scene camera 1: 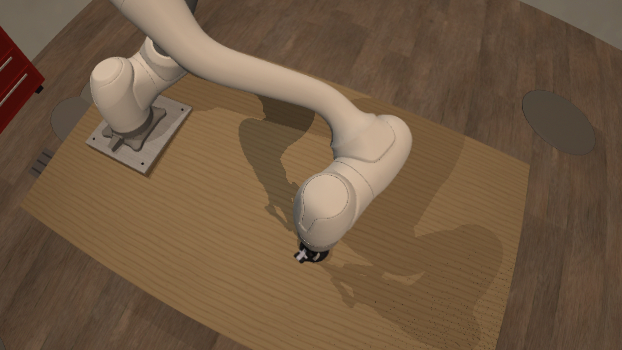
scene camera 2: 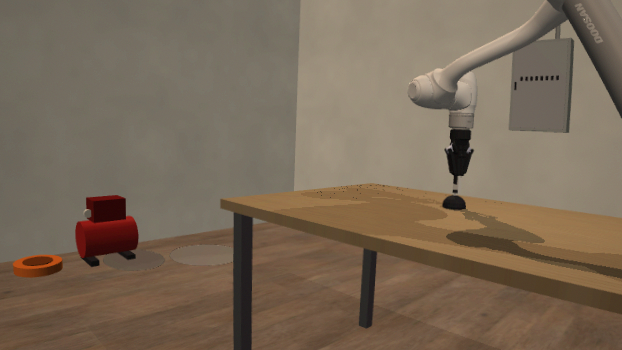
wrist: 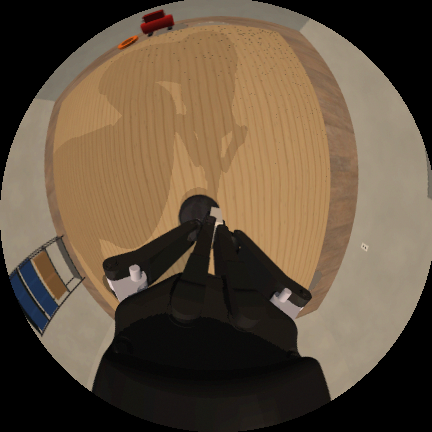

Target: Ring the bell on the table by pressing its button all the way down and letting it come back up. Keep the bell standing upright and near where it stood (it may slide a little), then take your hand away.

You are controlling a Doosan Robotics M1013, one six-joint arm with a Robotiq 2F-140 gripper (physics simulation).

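Seen in the pictures: gripper, fingertip midpoint: (scene camera 1: 313, 255) (scene camera 2: 456, 193) (wrist: 214, 214); arm's base, link origin: (scene camera 1: 134, 124).
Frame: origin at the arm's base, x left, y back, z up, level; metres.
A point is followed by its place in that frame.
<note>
The bell, a black dome (scene camera 2: 454, 203) {y -0.719, x -0.100, z -0.002 m} (wrist: 196, 208) {y -0.757, x -0.138, z 0.016 m}, stands upright on the wooden table (scene camera 2: 320, 220) {y -0.896, x 0.411, z -0.024 m} (scene camera 1: 200, 240) {y -0.422, x -0.250, z -0.024 m} (wrist: 280, 165) {y -0.812, x -0.316, z -0.024 m}. My gripper (scene camera 2: 455, 189) {y -0.744, x -0.166, z 0.026 m} (wrist: 214, 214) {y -0.744, x -0.166, z 0.026 m} is shut and empty, pointing straight down over the bell. Its pale fingertips are right at the top of the bell in the second scene view, with little or no gap. In the wrist view they overlap the right part of the dome. The button is too small and too covered to make out clearly, so I cannot tell whether it is touched or pressed. In the first scene view the arm covers most of this spot.
The arm's base plate (scene camera 1: 170, 130) {y -0.145, x 0.030, z -0.002 m} is bolted at the table's far left corner in the first scene view. Off the table are a red compressor (scene camera 2: 106, 235) (wrist: 157, 23), an orange ring (scene camera 2: 22, 269) (wrist: 122, 45) and a grey wall cabinet (scene camera 2: 540, 100).
</note>
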